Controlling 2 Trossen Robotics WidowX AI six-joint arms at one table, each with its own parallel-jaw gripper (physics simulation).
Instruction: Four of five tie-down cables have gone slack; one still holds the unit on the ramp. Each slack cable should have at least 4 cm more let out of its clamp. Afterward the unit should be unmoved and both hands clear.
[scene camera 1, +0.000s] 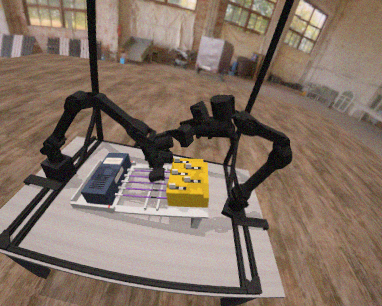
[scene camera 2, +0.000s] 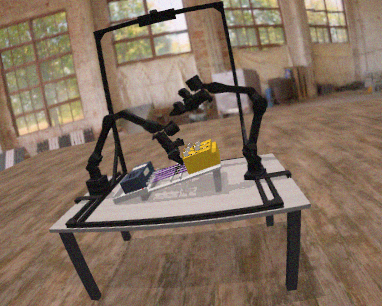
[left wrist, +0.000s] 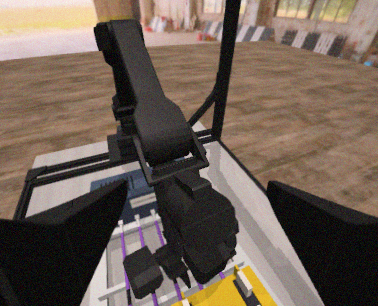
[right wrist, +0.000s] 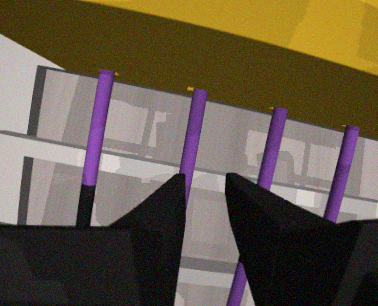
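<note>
A dark blue unit (scene camera 1: 106, 179) (scene camera 2: 136, 179) (left wrist: 137, 185) sits at the low end of a tilted grey ramp (scene camera 1: 138, 209) (scene camera 2: 126, 195). Several purple cables (scene camera 1: 141, 189) (scene camera 2: 168, 173) (left wrist: 122, 243) (right wrist: 98, 127) run from it to a yellow clamp block (scene camera 1: 188, 185) (scene camera 2: 200, 158) (left wrist: 218, 291) (right wrist: 248, 18) with small grey levers (scene camera 1: 174, 172). My right gripper (scene camera 1: 157, 176) (scene camera 2: 178, 161) (right wrist: 205, 182) hangs low over the cables just before the block, its fingers narrow, with only bare ramp between them. My left gripper (scene camera 1: 174, 133) (scene camera 2: 173, 112) (left wrist: 197, 186) is wide open and empty, high above the right wrist.
The ramp stands on a white table (scene camera 1: 159, 252) (scene camera 2: 208, 203) edged by a black frame (scene camera 1: 238, 243) with tall posts (scene camera 1: 92, 45) (scene camera 2: 232, 76). The left arm's base (scene camera 1: 235, 206) stands right of the block.
</note>
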